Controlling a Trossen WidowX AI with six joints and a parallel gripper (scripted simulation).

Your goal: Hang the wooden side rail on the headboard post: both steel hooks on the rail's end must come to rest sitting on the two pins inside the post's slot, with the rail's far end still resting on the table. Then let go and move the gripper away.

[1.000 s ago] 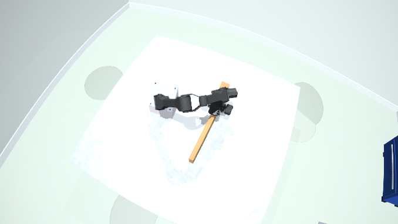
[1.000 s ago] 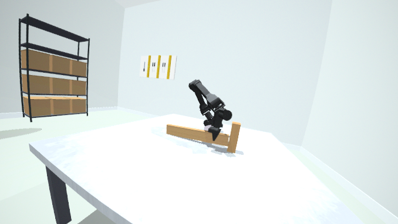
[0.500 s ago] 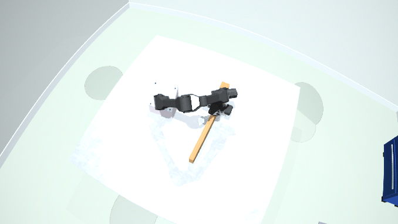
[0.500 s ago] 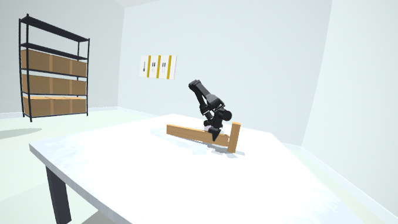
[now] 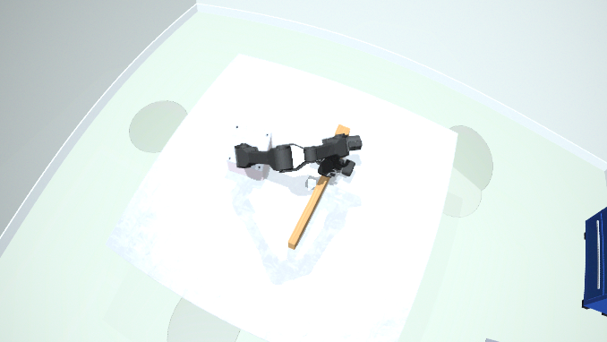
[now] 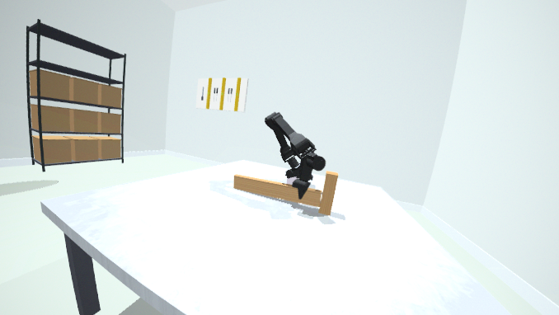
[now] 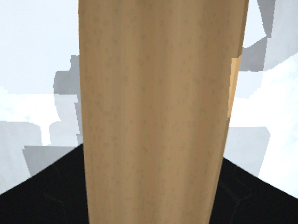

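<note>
Right now my gripper tip is 11 cm to the right of the wooden headboard post and 5 cm below it.
</note>
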